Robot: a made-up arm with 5 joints. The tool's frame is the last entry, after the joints.
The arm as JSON. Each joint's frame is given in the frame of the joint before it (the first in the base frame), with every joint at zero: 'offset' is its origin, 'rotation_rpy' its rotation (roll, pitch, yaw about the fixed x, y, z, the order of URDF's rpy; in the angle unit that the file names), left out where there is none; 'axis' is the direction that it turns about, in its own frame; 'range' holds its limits. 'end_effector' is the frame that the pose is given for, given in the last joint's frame.
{
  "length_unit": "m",
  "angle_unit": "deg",
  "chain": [
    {
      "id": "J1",
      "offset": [
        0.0,
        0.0,
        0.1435
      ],
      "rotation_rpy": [
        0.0,
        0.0,
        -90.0
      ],
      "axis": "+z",
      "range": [
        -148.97,
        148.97
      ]
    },
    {
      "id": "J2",
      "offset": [
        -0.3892,
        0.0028,
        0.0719
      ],
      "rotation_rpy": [
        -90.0,
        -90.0,
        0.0
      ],
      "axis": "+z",
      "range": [
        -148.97,
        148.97
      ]
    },
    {
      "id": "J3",
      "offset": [
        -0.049,
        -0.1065,
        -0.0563
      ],
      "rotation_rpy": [
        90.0,
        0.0,
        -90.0
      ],
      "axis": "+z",
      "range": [
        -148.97,
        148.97
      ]
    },
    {
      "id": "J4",
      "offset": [
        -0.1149,
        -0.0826,
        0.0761
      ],
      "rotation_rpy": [
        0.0,
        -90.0,
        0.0
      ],
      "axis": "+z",
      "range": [
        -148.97,
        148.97
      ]
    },
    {
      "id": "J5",
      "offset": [
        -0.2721,
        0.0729,
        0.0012
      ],
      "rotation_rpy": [
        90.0,
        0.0,
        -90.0
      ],
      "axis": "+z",
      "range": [
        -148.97,
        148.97
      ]
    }
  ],
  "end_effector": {
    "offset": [
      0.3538,
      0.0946,
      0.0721
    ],
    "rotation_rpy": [
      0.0,
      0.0,
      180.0
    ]
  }
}
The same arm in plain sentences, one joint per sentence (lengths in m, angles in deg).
The arm has five revolute joints in a row. What follows holds with every joint at zero, and every direction is one of the base frame's.
Joint 1 is mounted 0.1435 m along +z from the base frame's origin and turns about +z, from -148.97 to 148.97 deg.
Joint 2 is mounted 0.0028 m along +x and 0.3892 m along +y and 0.0719 m along +z from joint 1 and turns about +x, from -148.97 to 148.97 deg.
Joint 3 is mounted 0.0563 m along -x and 0.1065 m along +y and 0.049 m along -z from joint 2 and turns about -z, from -148.97 to 148.97 deg.
Joint 4 is mounted 0.0826 m along -x and 0.1149 m along -y and 0.0761 m along -z from joint 3 and turns about -y, from -148.97 to 148.97 deg.
Joint 5 is mounted 0.0729 m along +x and 0.0012 m along -y and 0.2721 m along +z from joint 4 and turns about +z, from -148.97 to 148.97 deg.
The tool frame, which is the frame that the pose is given for, is mounted 0.3538 m along -x and 0.0946 m along -y and 0.0721 m along +z from joint 5; its axes are parallel to the base frame's.

